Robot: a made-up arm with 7 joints. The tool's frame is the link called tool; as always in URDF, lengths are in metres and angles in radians.
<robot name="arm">
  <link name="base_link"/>
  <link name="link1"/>
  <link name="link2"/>
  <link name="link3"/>
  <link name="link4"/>
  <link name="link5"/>
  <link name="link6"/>
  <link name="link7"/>
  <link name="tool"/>
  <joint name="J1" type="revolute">
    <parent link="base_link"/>
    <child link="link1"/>
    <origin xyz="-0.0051 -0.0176 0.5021"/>
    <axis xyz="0 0 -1"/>
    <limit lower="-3.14" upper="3.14" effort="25" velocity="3.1"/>
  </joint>
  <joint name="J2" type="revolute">
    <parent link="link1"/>
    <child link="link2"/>
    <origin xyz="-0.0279 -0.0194 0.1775"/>
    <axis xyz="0 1 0"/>
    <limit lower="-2.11" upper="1.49" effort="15" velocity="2.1"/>
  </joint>
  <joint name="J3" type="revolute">
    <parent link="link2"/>
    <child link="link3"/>
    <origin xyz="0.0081 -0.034 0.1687"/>
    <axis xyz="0 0 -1"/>
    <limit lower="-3.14" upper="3.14" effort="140" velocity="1.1"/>
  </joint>
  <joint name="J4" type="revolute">
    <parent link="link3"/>
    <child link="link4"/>
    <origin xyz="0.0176 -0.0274 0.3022"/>
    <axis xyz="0 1 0"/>
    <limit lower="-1.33" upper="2.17" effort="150" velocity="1.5"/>
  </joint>
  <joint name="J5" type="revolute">
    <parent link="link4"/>
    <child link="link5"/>
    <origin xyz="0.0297 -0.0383 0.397"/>
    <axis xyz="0 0 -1"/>
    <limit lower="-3.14" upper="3.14" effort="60" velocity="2"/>
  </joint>
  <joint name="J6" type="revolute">
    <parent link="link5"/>
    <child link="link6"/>
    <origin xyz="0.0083 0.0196 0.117"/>
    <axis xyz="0 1 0"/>
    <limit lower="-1.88" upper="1.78" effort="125" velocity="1.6"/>
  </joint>
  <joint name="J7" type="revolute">
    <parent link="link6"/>
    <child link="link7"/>
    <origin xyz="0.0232 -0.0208 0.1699"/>
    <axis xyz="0 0 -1"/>
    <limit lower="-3.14" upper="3.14" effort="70" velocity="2.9"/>
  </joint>
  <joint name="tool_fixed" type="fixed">
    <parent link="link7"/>
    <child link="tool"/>
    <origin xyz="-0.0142 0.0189 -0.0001" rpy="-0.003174 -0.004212 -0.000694"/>
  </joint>
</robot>
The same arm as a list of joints. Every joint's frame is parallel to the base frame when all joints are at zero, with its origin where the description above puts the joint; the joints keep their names.
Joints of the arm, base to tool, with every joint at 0 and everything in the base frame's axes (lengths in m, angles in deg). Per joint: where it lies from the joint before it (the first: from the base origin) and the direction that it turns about. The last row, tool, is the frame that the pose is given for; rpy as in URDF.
J1: origin -0.0051 -0.0176 0.5021 axis 0 0 -1
J2: origin -0.0279 -0.0194 0.1775 axis 0 1 0
J3: origin 0.0081 -0.034 0.1687 axis 0 0 -1
J4: origin 0.0176 -0.0274 0.3022 axis 0 1 0
J5: origin 0.0297 -0.0383 0.397 axis 0 0 -1
J6: origin 0.0083 0.0196 0.117 axis 0 1 0
J7: origin 0.0232 -0.0208 0.1699 axis 0 0 -1
tool: origin -0.0142 0.0189 -0.0001 rpy -0.18 -0.24 -0.04
Joint limits (deg, base to tool): -179.91..179.91 -120.89..85.37 -179.91..179.91 -76.2..124.33 -179.91..179.91 -107.72..101.99 -179.91..179.91

